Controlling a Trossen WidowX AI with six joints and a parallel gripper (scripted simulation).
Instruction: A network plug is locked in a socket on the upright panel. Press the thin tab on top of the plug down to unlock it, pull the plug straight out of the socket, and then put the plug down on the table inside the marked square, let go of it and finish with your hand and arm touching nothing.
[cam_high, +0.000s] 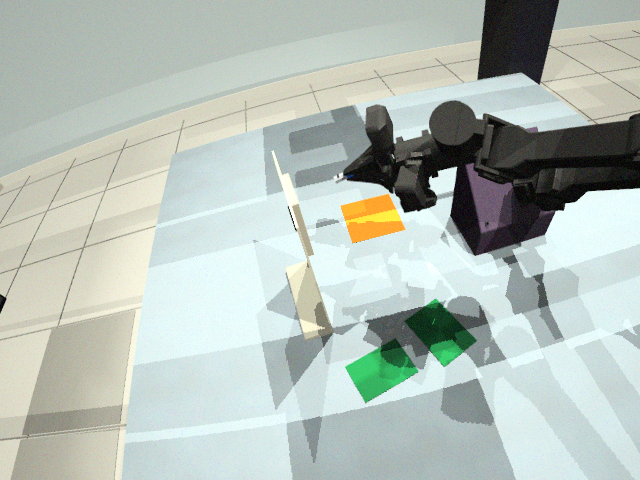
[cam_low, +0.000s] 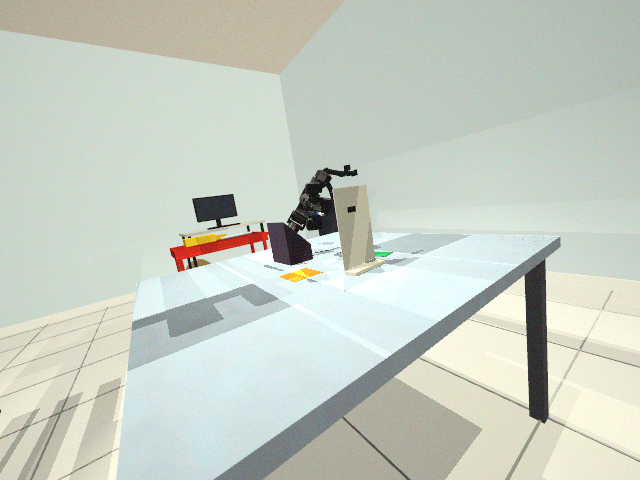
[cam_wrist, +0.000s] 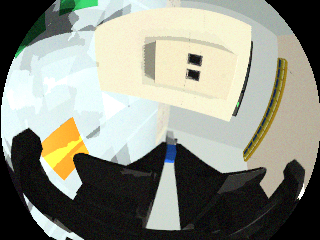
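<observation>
My gripper tip is now 21 cm above the orange square patch, 9 cm to the left of it and 7 cm past it. The rest, counted from my gripper tip: blue network plug right at my gripper tip; beige panel 11 cm ahead, 8 cm below, 6 cm to the left.
</observation>
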